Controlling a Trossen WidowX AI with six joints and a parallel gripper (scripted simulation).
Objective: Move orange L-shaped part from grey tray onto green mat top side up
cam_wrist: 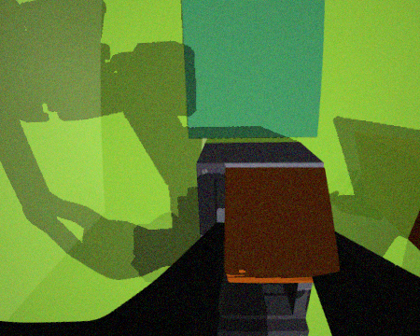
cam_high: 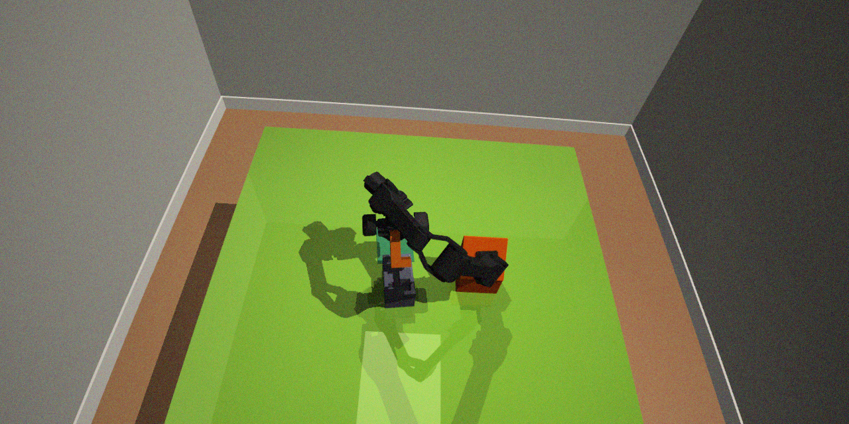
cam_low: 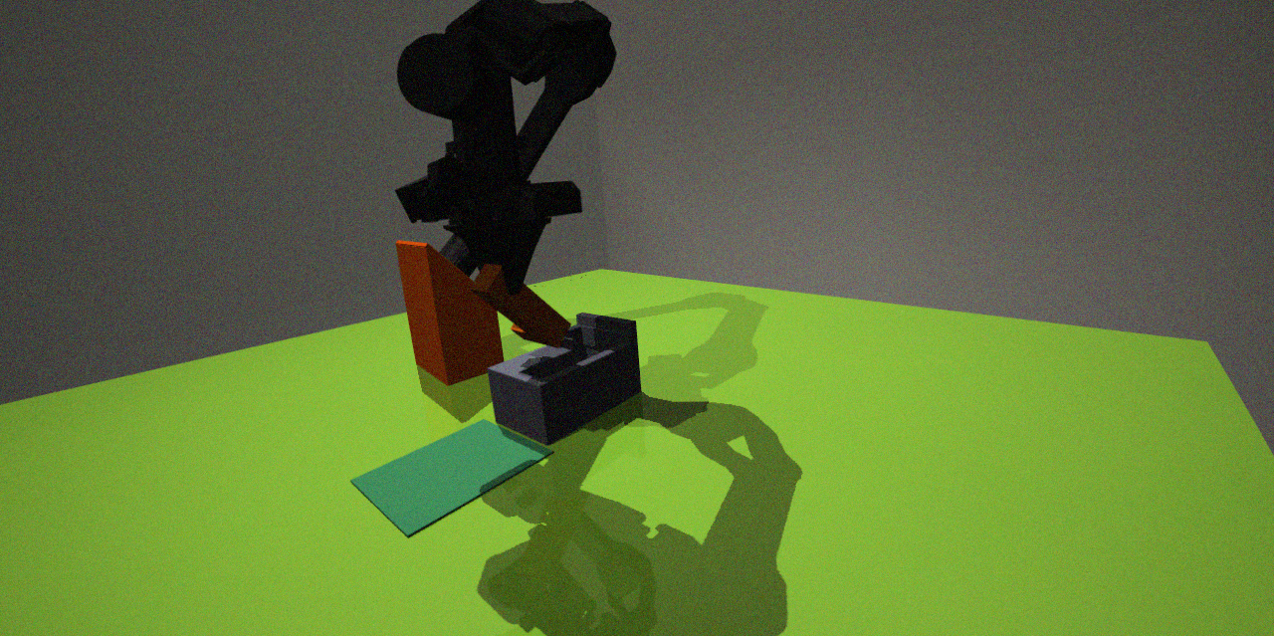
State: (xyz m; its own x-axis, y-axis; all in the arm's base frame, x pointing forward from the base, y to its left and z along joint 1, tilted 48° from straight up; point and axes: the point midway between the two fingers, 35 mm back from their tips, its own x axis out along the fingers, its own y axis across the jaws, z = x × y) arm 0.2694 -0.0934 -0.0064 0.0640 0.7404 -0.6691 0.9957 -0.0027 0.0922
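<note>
My gripper tip is 17 cm above the mat and 8 cm to the left of it. The rest, counted from my gripper tip: orange L-shaped part (3 cm to the left, 3 cm below, 2 cm behind).
</note>
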